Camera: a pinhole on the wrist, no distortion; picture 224 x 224 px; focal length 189.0 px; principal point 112.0 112.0 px. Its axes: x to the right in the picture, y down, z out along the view. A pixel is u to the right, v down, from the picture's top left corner.
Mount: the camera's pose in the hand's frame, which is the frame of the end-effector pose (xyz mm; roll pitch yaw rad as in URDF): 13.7 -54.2 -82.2 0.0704 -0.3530 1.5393
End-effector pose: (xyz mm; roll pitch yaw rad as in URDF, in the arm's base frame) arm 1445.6 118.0 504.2 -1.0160 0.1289 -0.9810
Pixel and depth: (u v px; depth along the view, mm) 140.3 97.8 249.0
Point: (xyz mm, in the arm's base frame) 1553.3 105.3 672.0
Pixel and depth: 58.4 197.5 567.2
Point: 1482.2 311.1 1083.0
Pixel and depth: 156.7 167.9 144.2
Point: 1458.0 134.3 602.5
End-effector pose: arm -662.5 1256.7 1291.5 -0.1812 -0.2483 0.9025
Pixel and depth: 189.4 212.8 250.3
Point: -748.0 1135.8 1461.4
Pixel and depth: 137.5 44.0 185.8
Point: -563.9 1257.7 1422.4
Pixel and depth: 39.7 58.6 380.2
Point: -401.2 1137.4 1588.4
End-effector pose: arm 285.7 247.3 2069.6 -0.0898 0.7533 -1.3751
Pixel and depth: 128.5 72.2 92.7
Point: 216.4 195.5 2052.5
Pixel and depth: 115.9 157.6 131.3
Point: 200.3 201.4 2114.6
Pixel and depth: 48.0 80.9 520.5
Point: -8.6 -164.0 2256.2
